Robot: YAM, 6 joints.
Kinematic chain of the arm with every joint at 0, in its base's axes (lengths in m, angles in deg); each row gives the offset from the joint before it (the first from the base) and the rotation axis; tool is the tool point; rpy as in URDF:
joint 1: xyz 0 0 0.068 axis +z
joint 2: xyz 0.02 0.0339 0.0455 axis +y
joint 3: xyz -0.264 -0.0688 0 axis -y
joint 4: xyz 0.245 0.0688 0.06 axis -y
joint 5: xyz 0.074 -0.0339 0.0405 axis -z
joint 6: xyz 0.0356 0 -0.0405 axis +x
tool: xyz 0 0 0 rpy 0 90 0
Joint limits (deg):
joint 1: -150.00..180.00
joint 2: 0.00..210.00
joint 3: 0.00..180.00
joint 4: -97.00..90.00
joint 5: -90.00..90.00
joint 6: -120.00..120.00
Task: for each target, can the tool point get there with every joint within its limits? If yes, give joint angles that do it. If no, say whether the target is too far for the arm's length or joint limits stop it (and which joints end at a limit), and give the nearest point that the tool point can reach.
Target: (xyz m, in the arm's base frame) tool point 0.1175 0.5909 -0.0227
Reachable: yes | joints 77.16 178.44 148.45 -13.76 -28.03 -31.07
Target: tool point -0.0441 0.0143 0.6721
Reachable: yes | joints 123.59 64.27 120.40 6.08 -54.17 -90.78
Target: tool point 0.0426 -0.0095 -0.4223
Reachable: no: joint limits stop it (at a limit: joint 2) | nearest point 0.0828 -0.0185 -0.3411 | short by 0.091 m
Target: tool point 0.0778 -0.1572 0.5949
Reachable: yes | joints 105.14 50.92 149.96 -67.70 73.04 -70.61
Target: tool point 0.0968 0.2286 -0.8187
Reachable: no: too far | nearest point 0.0969 0.2288 -0.3803 | short by 0.438 m
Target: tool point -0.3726 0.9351 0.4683
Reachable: no: too far | nearest point -0.2254 0.5657 0.3253 | short by 0.423 m
